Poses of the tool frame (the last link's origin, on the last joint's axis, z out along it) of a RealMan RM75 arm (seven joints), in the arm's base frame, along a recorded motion.
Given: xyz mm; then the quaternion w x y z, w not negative.
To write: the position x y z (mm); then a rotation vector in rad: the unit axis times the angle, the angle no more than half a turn. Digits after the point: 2 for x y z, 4 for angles.
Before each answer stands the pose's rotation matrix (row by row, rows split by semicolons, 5 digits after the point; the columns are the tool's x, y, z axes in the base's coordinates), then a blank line. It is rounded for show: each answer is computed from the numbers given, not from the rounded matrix.
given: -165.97, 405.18, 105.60, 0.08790, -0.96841, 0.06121, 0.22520
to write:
0.89108 -0.15814 -0.42541; -0.07896 -0.97705 0.19781; -0.44693 -0.14268 -0.88312

-165.97, 405.18, 105.60, -2.8830, 0.1822, 0.6704
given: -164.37, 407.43, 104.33, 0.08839, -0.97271, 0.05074, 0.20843
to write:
0.90796 -0.13556 -0.39652; -0.06186 -0.97923 0.19311; -0.41446 -0.15080 -0.89749

-164.37, 407.43, 104.33, -2.8950, 0.1510, 0.6203
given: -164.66, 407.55, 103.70, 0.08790, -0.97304, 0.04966, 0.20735
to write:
0.90908 -0.13310 -0.39479; -0.06019 -0.97961 0.19166; -0.41225 -0.15047 -0.89856

-164.66, 407.55, 103.70, -2.8968, 0.1478, 0.6173
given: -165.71, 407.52, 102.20, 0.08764, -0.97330, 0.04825, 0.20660
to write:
0.90998 -0.13014 -0.39371; -0.05771 -0.97998 0.19054; -0.41062 -0.15066 -0.89927

-165.71, 407.52, 102.20, -2.8980, 0.1437, 0.6152
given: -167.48, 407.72, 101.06, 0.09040, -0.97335, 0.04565, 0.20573
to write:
0.91118 -0.12606 -0.39224; -0.05167 -0.97949 0.19477; -0.40875 -0.15720 -0.89901

-167.48, 407.72, 101.06, -2.8935, 0.1357, 0.6116
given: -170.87, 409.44, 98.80, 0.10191, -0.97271, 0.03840, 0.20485
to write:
0.91312 -0.11646 -0.39070; -0.03295 -0.97628 0.21399; -0.40635 -0.18253 -0.89530

-170.87, 409.44, 98.80, -2.8722, 0.1134, 0.6049
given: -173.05, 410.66, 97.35, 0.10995, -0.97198, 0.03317, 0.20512
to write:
0.91365 -0.10959 -0.39145; -0.01938 -0.97362 0.22734; -0.40604 -0.20013 -0.89167

-173.05, 410.66, 97.35, -2.8567, 0.0975, 0.6029
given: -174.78, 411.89, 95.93, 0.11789, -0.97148, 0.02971, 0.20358
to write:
0.91534 -0.10573 -0.38854; -0.00973 -0.97044 0.24115; -0.40255 -0.21696 -0.88931

-174.78, 411.89, 95.93, -2.8422, 0.0869, 0.5956
